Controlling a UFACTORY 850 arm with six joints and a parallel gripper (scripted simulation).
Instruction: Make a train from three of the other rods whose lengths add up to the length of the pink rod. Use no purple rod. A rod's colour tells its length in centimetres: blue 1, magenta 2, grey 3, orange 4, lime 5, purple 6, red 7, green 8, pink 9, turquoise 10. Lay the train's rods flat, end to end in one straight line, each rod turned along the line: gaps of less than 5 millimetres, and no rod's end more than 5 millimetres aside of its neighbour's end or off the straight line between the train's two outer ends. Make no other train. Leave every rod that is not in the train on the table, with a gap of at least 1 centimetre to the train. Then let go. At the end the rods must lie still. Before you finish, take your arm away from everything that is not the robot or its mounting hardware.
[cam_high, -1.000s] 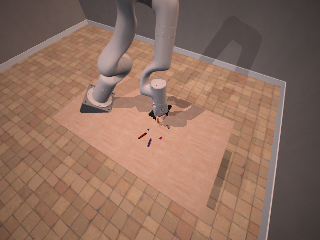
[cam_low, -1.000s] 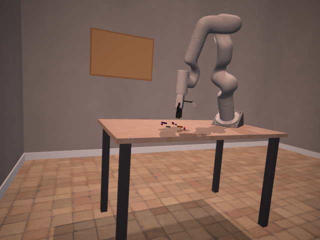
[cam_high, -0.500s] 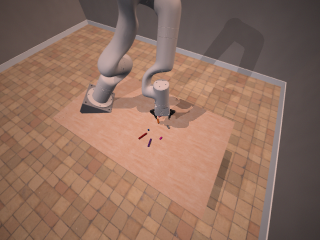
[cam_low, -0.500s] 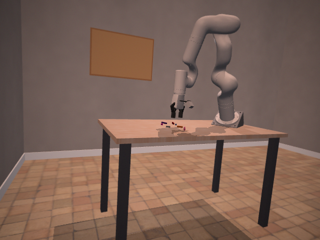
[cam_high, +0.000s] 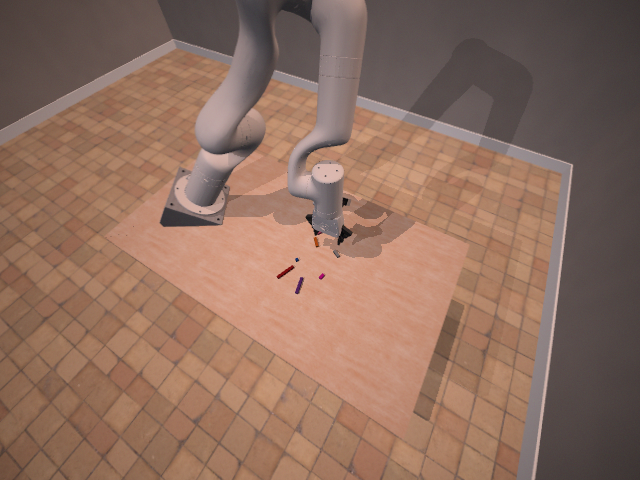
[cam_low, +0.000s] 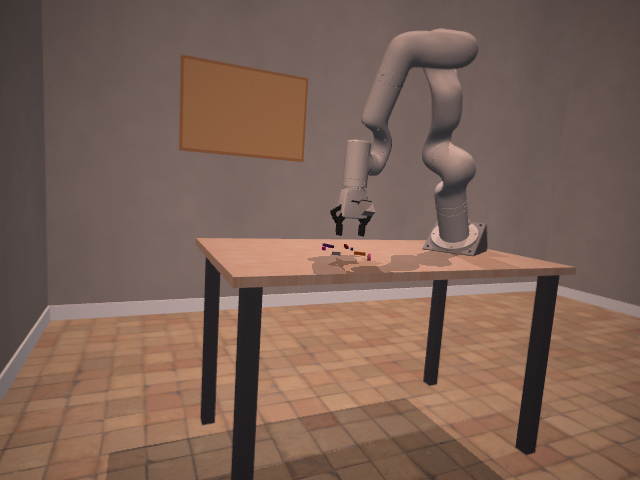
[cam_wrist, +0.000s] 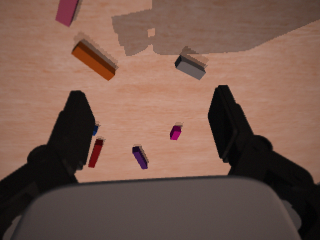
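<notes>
Right now the magenta rod is 60 mm ahead of my hand, 110 mm to the right of it and 70 mm below it. Round my hand: pink rod 50 mm behind, 60 mm to the left, 70 mm below; grey rod 40 mm ahead, 10 mm to the right, 70 mm below; orange rod 50 mm behind, 20 mm to the right, 70 mm below.
</notes>
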